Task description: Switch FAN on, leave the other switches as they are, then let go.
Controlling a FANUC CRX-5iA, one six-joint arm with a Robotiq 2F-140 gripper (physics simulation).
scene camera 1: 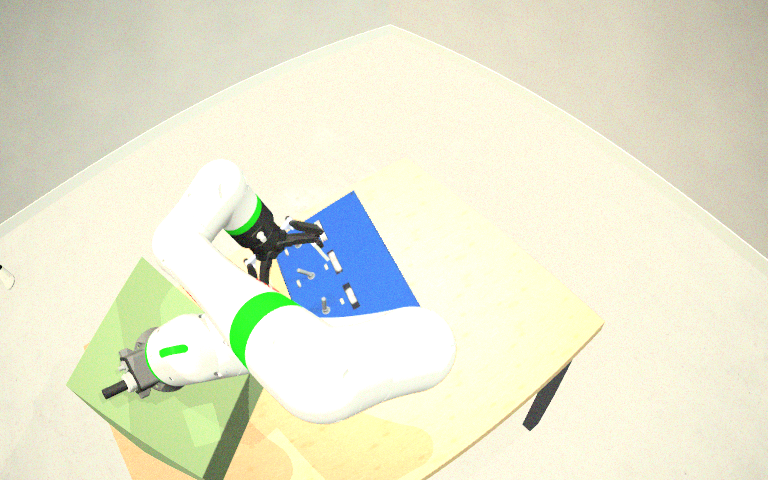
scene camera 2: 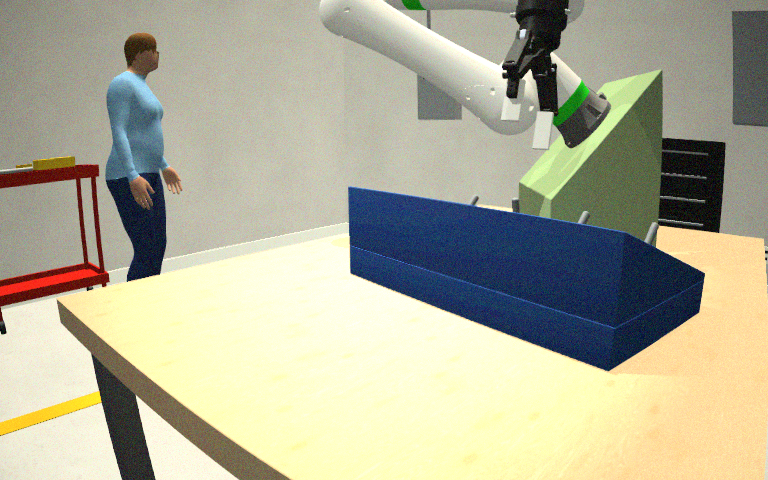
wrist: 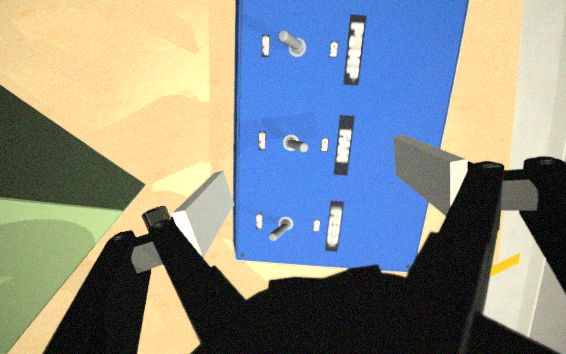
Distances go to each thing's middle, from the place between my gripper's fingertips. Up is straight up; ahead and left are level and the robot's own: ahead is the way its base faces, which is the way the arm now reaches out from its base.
Labels:
Now: hand 120 mm short of the blue switch panel point(scene camera 2: 600, 296), 10 mm to the right of it and 160 mm above it.

